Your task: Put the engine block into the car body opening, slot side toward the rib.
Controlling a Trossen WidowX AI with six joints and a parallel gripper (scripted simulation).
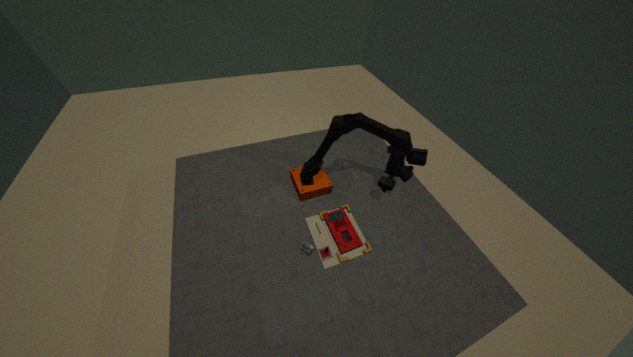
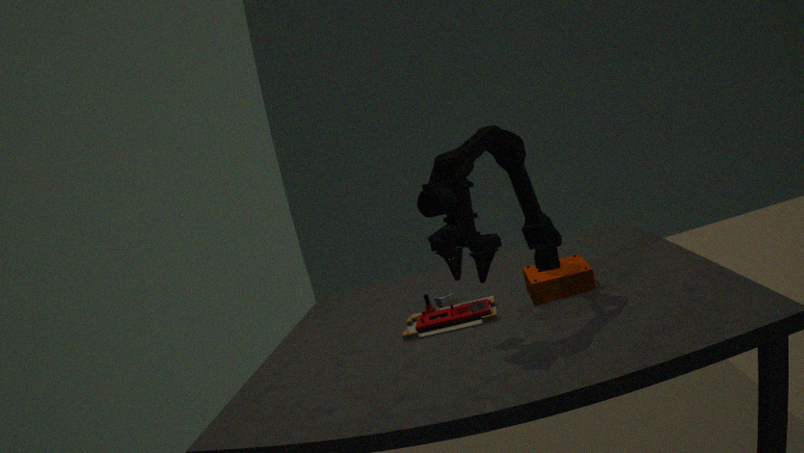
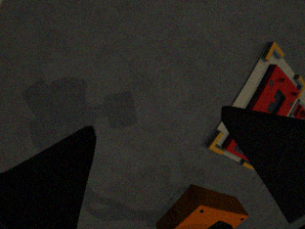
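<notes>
Now: the grey engine block 410 mm to the right of my gripper tip, 180 mm ahead of it and 150 mm below it. Round my gripper tip: black post 330 mm to the right, 210 mm ahead, 120 mm below.
</notes>
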